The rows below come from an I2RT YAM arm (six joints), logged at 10 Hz.
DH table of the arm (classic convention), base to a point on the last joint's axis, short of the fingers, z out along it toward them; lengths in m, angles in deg. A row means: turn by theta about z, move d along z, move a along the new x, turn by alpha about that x. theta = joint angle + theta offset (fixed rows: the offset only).
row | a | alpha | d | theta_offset
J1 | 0.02 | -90 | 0.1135 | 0
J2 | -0.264 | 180 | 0 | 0
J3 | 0.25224 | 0 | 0 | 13.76
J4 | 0.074 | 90 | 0 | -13.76
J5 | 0 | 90 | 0 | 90
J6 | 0 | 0 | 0.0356 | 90
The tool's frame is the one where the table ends.
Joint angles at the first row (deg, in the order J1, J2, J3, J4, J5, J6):
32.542, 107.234, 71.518, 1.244, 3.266, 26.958
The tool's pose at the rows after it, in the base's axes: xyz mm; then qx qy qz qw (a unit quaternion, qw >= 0):
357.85 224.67 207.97 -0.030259 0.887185 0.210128 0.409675
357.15 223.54 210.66 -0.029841 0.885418 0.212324 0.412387
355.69 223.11 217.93 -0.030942 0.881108 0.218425 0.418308
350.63 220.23 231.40 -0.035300 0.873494 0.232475 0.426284
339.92 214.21 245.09 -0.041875 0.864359 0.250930 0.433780
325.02 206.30 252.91 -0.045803 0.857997 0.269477 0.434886
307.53 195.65 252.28 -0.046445 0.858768 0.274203 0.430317
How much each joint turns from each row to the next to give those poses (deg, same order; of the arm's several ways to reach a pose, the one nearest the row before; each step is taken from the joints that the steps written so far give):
-0.197, 0.188, 0.205, -0.760, -0.620, 0.109
-0.089, -0.502, -0.181, 0.125, -0.112, 0.003
0.033, -0.968, 0.089, -0.002, -0.282, -0.008
-0.061, -2.355, -0.470, -0.080, -1.141, -0.079
-0.060, -3.660, -2.019, 0.416, -1.678, -0.034
0.021, -4.152, -3.463, 0.680, -1.764, 0.516
-0.018, -4.310, -4.680, 0.172, -0.680, 0.299

